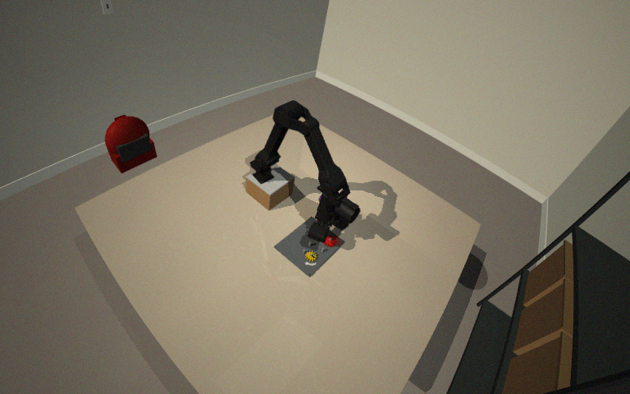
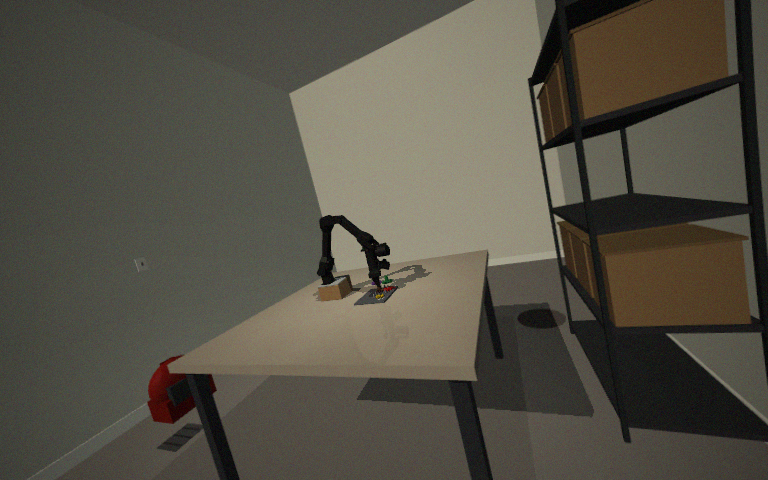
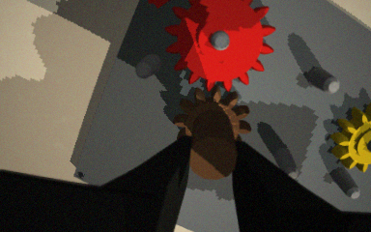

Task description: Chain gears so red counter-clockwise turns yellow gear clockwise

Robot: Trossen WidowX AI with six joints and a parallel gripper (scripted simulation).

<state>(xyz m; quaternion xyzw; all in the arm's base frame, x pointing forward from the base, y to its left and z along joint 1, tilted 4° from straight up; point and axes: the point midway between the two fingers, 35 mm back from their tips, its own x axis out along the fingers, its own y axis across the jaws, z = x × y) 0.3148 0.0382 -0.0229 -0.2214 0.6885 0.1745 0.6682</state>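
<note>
The brown gear lies 10 mm below my gripper tip. Round my gripper tip: green gear: 180 mm to the left, 60 mm behind, 20 mm below; then yellow gear: 80 mm to the right, 50 mm ahead, 20 mm below; then red arrow: 60 mm to the left, 50 mm ahead, 30 mm below.
</note>
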